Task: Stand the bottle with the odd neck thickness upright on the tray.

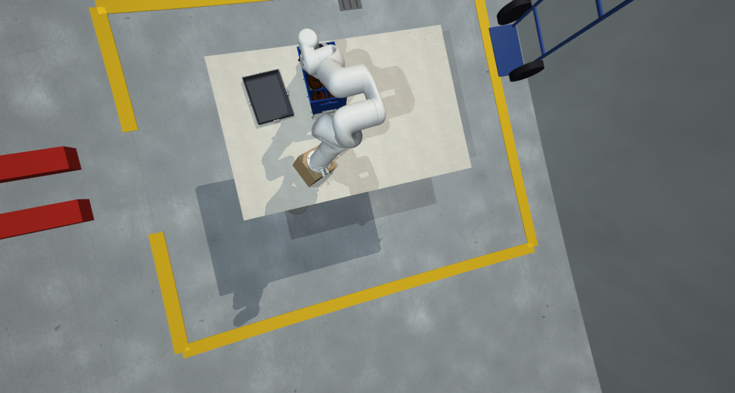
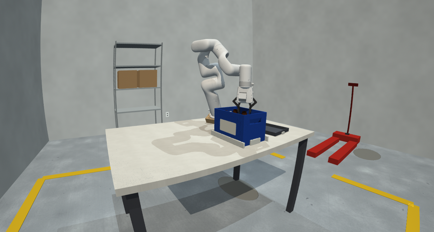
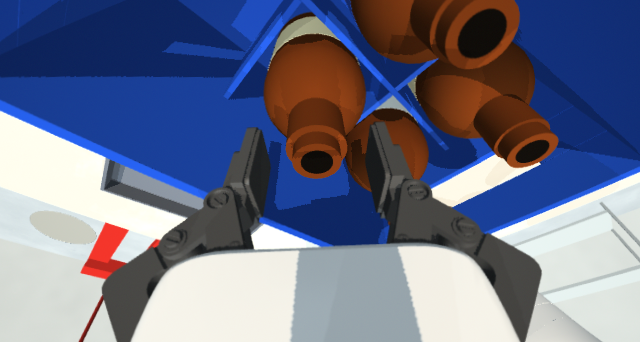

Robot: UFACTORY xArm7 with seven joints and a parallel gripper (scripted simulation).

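Now: the blue crate 80 mm below my hand and 40 mm to the right of it. From my hand the other things lie so: dark grey tray: 250 mm to the left, 150 mm below, 40 mm ahead.
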